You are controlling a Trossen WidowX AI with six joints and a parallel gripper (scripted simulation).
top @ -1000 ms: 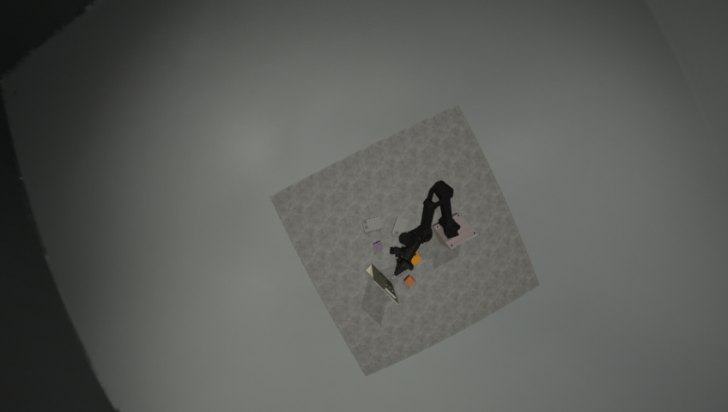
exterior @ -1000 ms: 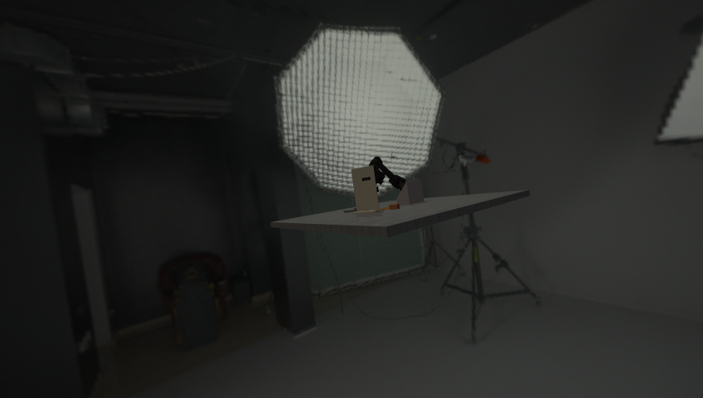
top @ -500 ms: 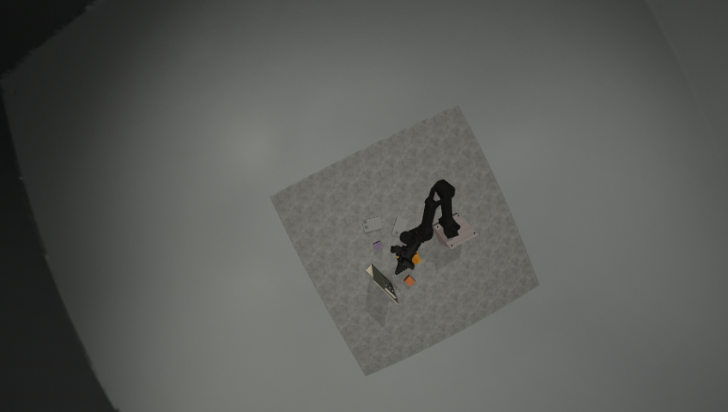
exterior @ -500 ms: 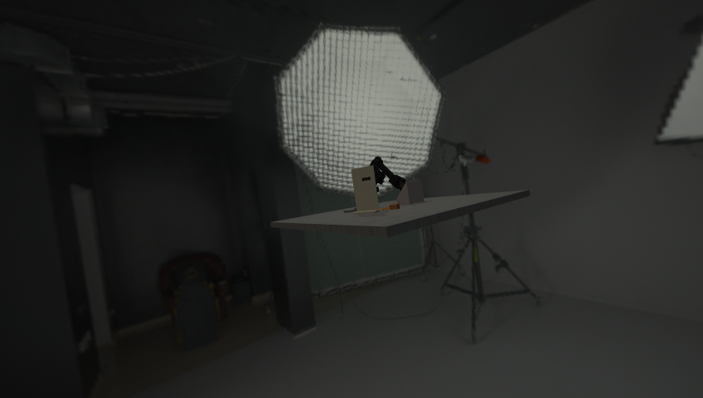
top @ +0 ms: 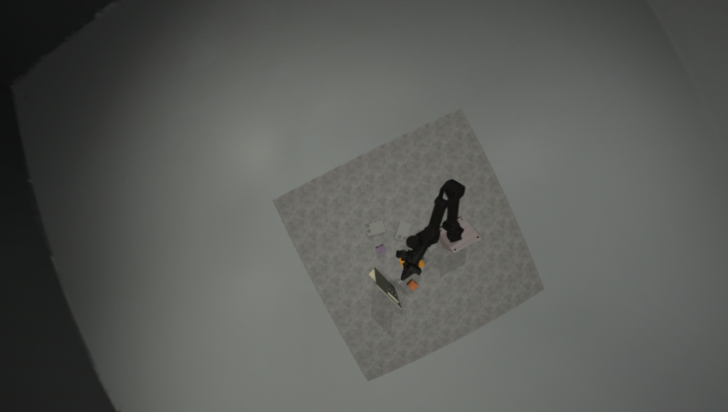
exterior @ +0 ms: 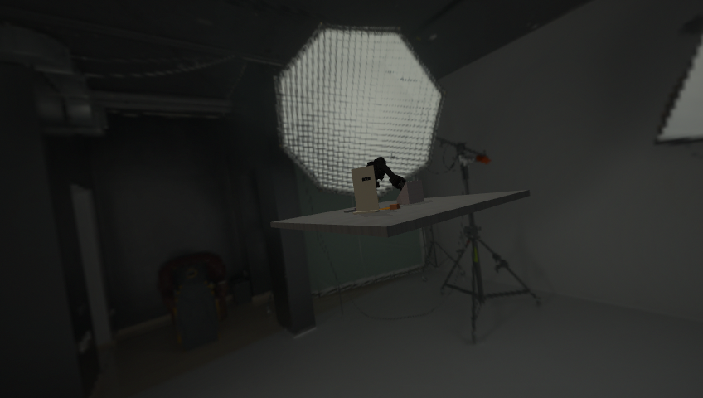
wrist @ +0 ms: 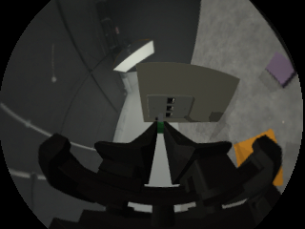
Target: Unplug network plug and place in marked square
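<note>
My gripper tip is now 230 mm above the orange block, 130 mm to the right of it and 60 mm past it. The rest, counted from my gripper tip: upright beige panel (110 mm below, 80 mm ahead, 60 mm to the left); then purple cube (230 mm below, 130 mm to the right, 50 mm ahead); then greenish plug (right at my gripper tip).
</note>
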